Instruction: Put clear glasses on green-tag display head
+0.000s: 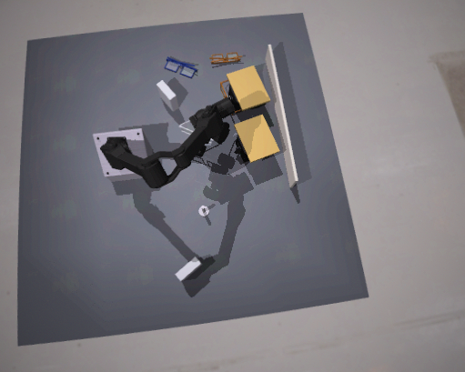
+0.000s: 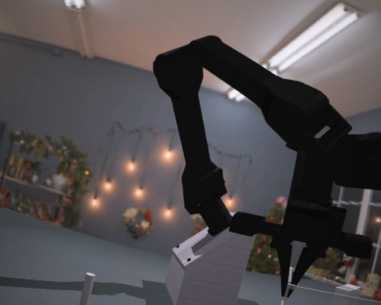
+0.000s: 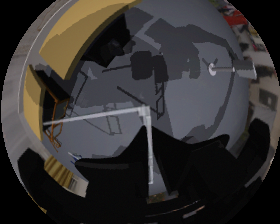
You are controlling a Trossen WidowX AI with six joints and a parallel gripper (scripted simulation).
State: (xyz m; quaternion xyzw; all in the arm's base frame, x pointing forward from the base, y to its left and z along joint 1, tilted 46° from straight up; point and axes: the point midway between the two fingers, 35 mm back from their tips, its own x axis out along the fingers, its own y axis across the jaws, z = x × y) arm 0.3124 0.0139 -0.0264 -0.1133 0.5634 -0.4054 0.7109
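My gripper tip is now 250 mm to the left of the white peg, 90 mm above it and 20 mm past it. The rest, counted from my gripper tip: long white wall 310 mm ahead, 120 mm to the left, 60 mm below.
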